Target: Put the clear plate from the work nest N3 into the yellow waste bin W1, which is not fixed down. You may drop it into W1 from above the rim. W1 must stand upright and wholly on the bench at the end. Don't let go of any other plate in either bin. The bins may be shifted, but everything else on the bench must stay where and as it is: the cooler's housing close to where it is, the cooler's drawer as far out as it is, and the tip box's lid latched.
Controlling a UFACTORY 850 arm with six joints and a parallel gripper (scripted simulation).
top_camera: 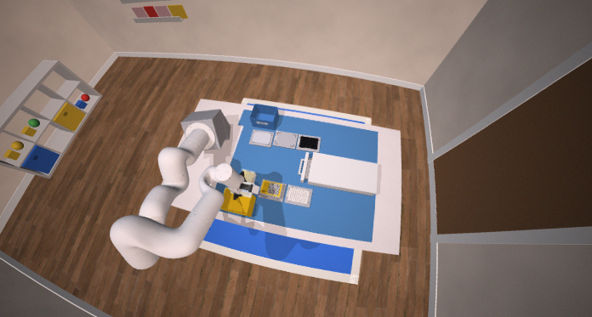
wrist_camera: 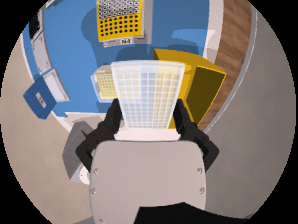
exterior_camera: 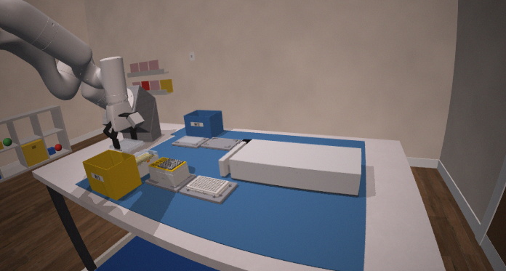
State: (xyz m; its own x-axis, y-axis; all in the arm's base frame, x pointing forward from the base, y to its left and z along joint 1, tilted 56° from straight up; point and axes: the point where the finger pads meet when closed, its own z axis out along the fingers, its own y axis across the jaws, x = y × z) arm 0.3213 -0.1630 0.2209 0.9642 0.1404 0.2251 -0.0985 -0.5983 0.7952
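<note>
Now: the yellow bin 12 cm below my hand, 8 cm to the right of it and 4 cm behind it. Round my hand: black plate: 40 cm to the left, 37 cm ahead, 14 cm below; then yellow-topped tip box: 15 cm ahead, 10 cm below, 3 cm to the left; then white plate: 1 cm below.
</note>
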